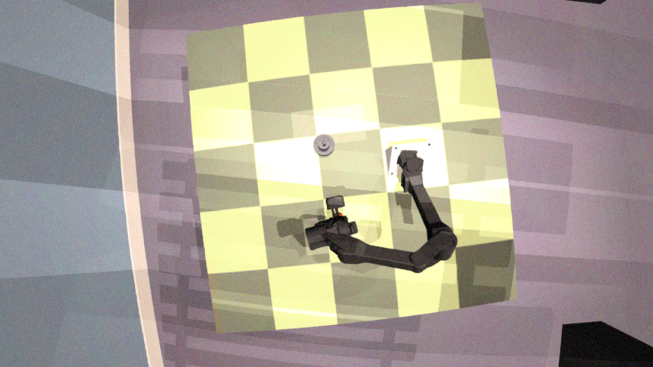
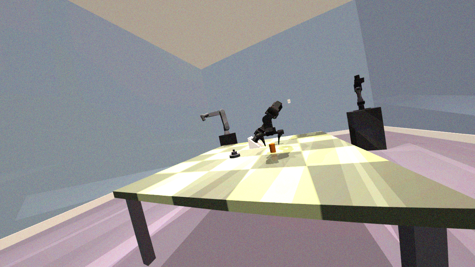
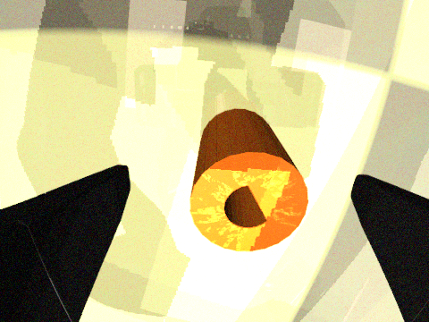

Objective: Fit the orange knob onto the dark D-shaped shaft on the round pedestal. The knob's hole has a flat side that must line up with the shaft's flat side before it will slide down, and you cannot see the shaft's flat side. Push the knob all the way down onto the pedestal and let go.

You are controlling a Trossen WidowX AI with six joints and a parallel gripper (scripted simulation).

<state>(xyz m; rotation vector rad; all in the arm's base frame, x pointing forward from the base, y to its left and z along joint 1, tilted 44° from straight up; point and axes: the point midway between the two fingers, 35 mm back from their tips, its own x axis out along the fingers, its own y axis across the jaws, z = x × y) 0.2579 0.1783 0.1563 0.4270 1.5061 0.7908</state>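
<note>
My gripper tip is 20 mm above the orange knob. Round my gripper tip: D-shaped shaft (290 mm to the right, 60 mm ahead, 20 mm below).
</note>
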